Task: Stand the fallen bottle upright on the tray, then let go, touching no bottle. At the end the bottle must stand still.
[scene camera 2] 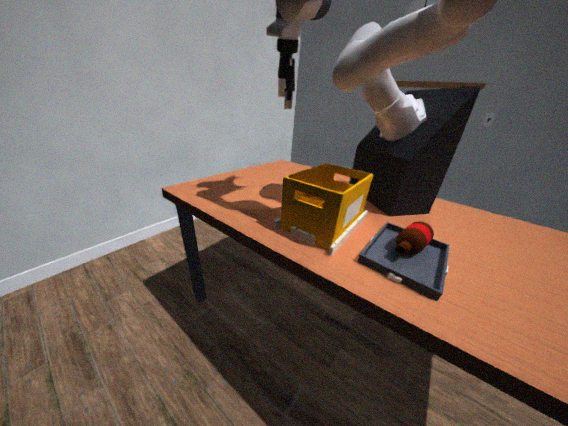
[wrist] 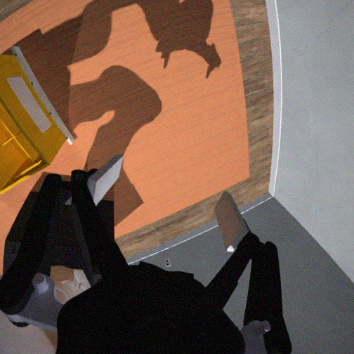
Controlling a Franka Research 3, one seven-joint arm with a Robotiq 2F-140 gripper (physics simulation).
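A brown bottle with a red label (scene camera 2: pixel 415 238) lies on its side on the dark grey tray (scene camera 2: pixel 415 287), its neck pointing toward the tray's front left and its base near the back rim. The bottle and the tray do not show in the wrist view. My gripper (scene camera 2: pixel 286 100) (wrist: pixel 171 184) is open and empty. It hangs high above the table, up and to the left of the tray in the scene view, with its fingers pointing down and well apart in the wrist view.
A yellow crate (scene camera 2: pixel 310 215) (wrist: pixel 37 145) stands on the wooden table (scene camera 2: pixel 500 280) (wrist: pixel 200 145), left of the tray in the scene view, with pale strips along its base. The dark robot base block (scene camera 2: pixel 395 175) stands behind crate and tray. Walls rise behind the table.
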